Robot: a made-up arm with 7 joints. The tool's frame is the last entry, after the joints. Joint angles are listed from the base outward. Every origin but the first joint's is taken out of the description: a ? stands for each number. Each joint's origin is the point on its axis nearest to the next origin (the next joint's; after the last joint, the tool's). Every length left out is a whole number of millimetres.
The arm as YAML. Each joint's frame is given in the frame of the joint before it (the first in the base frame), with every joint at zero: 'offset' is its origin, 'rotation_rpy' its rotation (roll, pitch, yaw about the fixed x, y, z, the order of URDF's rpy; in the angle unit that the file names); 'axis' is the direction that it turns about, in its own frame. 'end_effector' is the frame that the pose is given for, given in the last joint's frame.
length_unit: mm
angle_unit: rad
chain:
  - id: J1
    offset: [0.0, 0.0, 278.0]
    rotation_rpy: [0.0, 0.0, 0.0]
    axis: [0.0, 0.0, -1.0]
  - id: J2
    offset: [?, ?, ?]
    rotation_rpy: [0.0, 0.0, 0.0]
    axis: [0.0, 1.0, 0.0]
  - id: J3
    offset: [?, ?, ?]
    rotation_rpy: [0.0, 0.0, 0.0]
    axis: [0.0, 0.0, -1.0]
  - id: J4
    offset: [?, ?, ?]
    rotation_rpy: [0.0, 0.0, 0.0]
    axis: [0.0, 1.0, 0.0]
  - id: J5
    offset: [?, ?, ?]
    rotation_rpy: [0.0, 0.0, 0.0]
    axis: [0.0, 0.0, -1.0]
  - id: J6
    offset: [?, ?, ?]
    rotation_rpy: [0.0, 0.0, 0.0]
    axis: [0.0, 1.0, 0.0]
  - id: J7
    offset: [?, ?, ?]
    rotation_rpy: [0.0, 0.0, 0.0]
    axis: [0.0, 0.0, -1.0]
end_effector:
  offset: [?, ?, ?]
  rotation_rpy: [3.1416, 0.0, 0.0]
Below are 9 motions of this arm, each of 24 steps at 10 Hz.
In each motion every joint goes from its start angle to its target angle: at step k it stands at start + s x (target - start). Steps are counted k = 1, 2, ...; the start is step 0. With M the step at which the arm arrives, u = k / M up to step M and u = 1 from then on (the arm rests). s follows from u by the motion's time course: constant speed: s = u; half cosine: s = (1 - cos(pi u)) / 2; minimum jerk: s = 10 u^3 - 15 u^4 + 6 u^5.
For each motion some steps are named. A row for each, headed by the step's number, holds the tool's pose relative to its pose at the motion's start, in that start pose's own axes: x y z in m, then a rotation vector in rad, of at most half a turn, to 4 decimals.
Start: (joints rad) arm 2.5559 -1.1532 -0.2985 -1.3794 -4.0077 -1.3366 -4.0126
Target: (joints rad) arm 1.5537 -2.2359 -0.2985 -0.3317 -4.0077 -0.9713 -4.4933
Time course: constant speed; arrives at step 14
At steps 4, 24:
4: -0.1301 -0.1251 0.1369 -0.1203 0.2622 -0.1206
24: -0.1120 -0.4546 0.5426 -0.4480 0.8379 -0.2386

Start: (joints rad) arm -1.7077 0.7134 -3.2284 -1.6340 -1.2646 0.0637 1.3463
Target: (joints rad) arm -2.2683 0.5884 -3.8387 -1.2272 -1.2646 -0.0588 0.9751
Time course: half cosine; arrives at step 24
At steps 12, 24:
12: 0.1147 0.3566 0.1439 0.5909 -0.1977 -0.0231
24: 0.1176 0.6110 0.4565 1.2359 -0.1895 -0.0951

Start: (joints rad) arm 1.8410 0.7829 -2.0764 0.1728 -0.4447 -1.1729 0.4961
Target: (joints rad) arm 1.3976 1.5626 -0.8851 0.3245 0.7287 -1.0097 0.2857
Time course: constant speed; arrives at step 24
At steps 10, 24:
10: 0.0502 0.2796 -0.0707 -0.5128 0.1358 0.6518
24: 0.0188 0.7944 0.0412 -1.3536 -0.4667 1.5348

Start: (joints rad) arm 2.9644 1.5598 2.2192 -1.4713 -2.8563 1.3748 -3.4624
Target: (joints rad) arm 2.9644 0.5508 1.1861 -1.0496 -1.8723 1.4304 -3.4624
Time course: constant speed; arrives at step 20
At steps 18, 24:
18: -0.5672 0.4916 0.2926 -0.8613 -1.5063 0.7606
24: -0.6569 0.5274 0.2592 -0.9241 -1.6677 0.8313

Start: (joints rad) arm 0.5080 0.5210 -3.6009 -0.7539 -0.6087 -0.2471 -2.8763
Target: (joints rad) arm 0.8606 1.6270 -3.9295 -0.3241 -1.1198 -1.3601 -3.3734
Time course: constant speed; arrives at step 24
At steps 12, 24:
12: 0.1835 0.3136 -0.0346 -0.0255 -0.4952 -0.8720
24: 0.3585 0.5980 0.1105 -0.2879 -0.6451 -1.7203

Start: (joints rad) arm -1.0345 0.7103 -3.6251 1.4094 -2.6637 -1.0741 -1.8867
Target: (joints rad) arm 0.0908 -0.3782 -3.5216 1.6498 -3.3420 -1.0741 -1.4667
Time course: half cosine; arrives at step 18
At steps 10, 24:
10: 0.2153 -0.3378 -0.4137 -0.9556 -0.0989 -0.3215
24: 0.4014 -0.6918 -0.3719 -1.3175 -0.0961 -0.9771

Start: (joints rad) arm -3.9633 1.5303 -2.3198 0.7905 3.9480 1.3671 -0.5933
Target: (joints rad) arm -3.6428 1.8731 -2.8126 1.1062 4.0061 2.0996 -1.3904
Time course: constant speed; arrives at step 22
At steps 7, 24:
7: 0.0899 0.0396 -0.0619 0.1718 -0.3205 -0.3038
24: 0.3003 0.1722 -0.1542 0.9009 -0.8620 -0.8731

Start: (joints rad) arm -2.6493 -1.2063 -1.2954 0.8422 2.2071 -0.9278 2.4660
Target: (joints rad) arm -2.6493 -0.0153 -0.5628 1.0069 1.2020 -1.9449 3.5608
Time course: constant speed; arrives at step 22
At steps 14, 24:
14: -0.3455 0.4483 0.3150 -0.5220 -0.1599 -0.2402
24: -0.3102 0.7918 0.4570 -0.9589 0.1244 -0.1662

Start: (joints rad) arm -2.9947 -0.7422 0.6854 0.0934 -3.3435 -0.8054 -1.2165
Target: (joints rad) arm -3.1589 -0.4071 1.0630 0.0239 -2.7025 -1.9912 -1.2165
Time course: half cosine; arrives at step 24
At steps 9, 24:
9: -0.0270 -0.0940 -0.0451 -0.4917 -0.0494 0.1812
24: -0.1004 -0.2405 -0.0556 -1.5257 -0.3938 0.3925

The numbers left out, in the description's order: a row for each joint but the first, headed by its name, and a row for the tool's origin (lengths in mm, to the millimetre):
J2: 0.0 -10.0 0.0
J3: 0.0 0.0 381.0
J4: 0.0 -16.0 0.0
J5: 0.0 0.0 482.0
J6: 0.0 0.0 0.0
J7: 0.0 0.0 104.0
tool: 0.0 0.0 0.0

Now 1 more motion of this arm.
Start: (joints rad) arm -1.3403 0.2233 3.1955 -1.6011 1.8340 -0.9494 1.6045
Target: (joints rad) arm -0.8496 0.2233 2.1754 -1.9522 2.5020 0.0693 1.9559
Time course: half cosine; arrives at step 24
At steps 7, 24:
7: 0.0125 -0.0578 0.0503 -0.3172 0.0899 0.1673
24: 0.0922 -0.1514 0.3644 -1.5317 0.7216 0.8921

